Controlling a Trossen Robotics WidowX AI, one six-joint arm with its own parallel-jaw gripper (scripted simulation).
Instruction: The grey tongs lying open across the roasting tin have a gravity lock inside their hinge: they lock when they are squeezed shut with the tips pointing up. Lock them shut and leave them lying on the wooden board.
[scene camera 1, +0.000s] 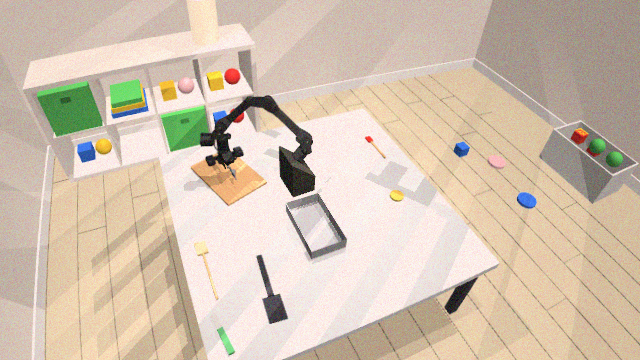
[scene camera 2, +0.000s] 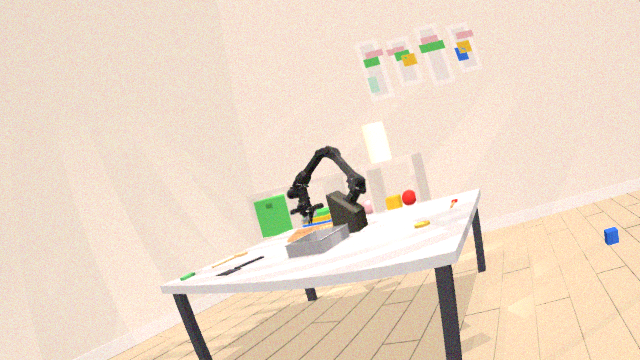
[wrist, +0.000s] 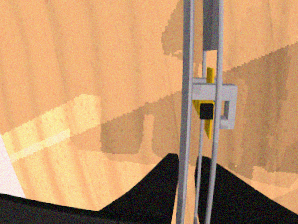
same spot on roasting tin: (scene camera 2: 319, 241) = (scene camera 1: 346, 240)
